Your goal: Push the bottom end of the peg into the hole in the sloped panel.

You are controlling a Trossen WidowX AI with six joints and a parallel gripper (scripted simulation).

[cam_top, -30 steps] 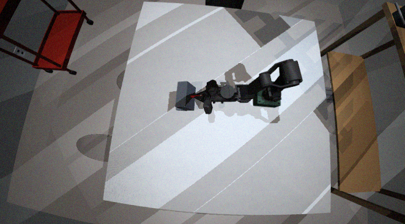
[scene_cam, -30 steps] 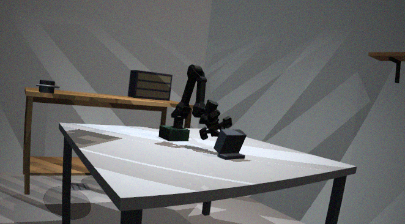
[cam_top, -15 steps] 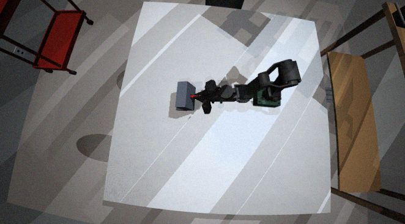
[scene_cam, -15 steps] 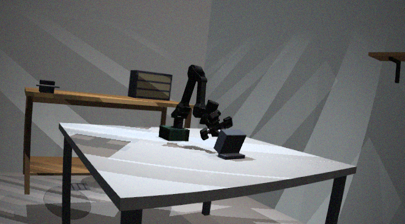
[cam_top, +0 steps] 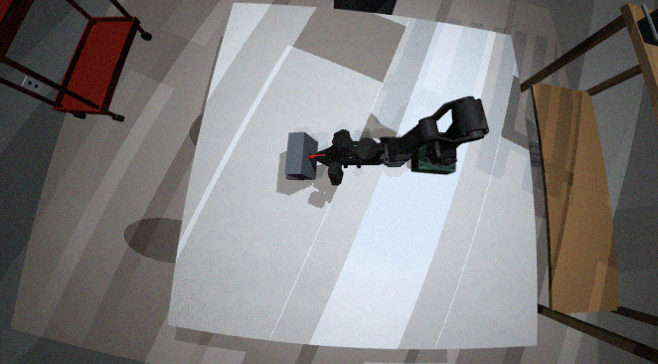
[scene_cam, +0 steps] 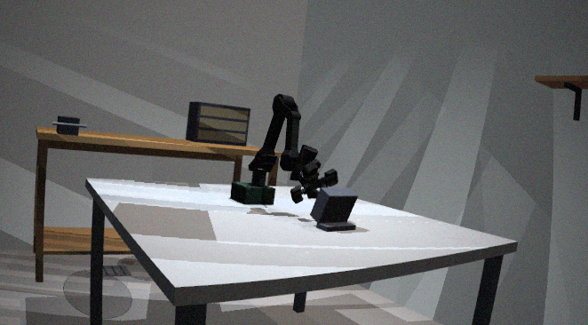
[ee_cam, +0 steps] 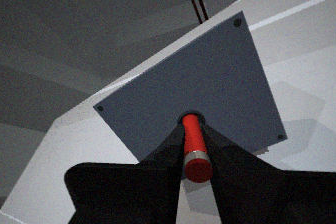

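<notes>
The round red peg lies 20 mm behind my gripper tip. Round my gripper tip: panel (40 mm ahead, 10 mm to the left, 20 mm below).
</notes>
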